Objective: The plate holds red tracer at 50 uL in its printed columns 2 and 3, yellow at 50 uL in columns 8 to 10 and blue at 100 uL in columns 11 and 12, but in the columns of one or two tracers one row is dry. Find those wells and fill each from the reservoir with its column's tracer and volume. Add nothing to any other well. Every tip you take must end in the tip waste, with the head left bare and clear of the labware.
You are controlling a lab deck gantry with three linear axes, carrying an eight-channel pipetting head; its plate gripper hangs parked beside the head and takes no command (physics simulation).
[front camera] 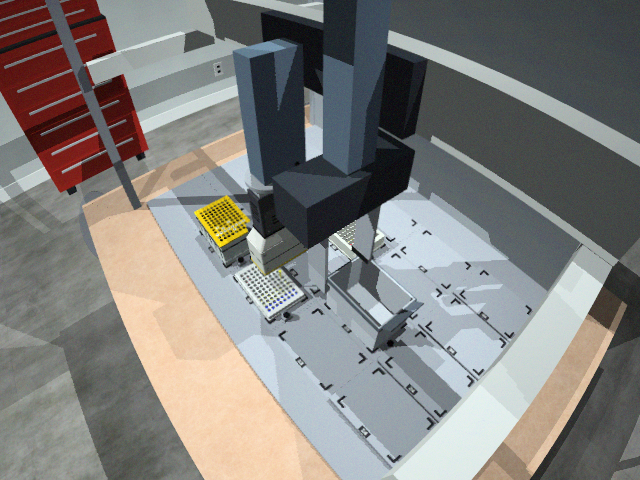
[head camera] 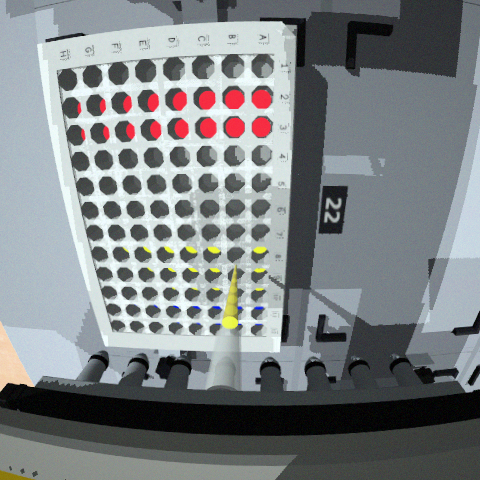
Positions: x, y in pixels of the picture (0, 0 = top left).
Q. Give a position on a grey wall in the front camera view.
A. At 579, 60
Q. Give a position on a pipette tip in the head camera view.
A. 224, 373
